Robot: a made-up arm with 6 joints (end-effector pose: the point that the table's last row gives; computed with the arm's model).
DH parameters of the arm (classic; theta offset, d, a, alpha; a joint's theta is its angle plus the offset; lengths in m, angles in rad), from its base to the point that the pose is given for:
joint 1: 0 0.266 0 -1.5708
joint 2: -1.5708 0 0.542 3.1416
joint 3: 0 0 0 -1.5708
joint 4: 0 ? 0 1.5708
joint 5: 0 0.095 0 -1.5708
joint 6: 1.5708 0 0 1.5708
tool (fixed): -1.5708 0 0 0
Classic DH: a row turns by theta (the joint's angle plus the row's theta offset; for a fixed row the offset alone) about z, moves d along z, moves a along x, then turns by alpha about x.
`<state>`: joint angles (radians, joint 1 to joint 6).
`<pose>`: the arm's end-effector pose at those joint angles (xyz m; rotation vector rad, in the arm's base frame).
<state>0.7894 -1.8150 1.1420 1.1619 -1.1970 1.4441</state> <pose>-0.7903 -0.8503 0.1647 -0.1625 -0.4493 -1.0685</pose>
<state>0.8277 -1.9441 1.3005 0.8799 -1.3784 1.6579</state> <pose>-0.7151 -0.8678 -0.0692 -0.1729 -0.6776 -0.9630</pose>
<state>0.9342 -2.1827 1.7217 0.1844 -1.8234 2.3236</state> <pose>-0.4518 -0.7682 -0.4925 -0.5488 -1.0999 -1.3523</pose>
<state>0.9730 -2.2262 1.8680 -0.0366 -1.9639 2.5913</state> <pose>-0.3701 -0.7123 -0.5749 -0.7379 -1.0475 -1.6737</pose>
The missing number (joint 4, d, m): -0.629
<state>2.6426 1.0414 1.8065 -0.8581 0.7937 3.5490</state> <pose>-0.8231 0.5193 0.9235 -0.6935 -1.4900 0.2559</pose>
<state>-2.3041 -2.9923 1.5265 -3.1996 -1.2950 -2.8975</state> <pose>0.2018 0.0823 -0.8883 0.4224 0.5137 -2.2393</pose>
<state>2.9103 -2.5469 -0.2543 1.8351 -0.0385 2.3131</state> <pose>0.7614 -0.2048 0.2286 -1.0547 -0.6742 -0.5905</pose>
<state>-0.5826 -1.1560 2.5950 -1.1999 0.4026 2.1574</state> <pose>-0.9062 0.5558 0.1970 -0.1857 2.3310 0.7463</pose>
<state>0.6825 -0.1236 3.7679 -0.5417 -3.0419 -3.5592</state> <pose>-0.3836 -0.4167 0.4110 -2.5797 -0.9121 -1.2156</pose>
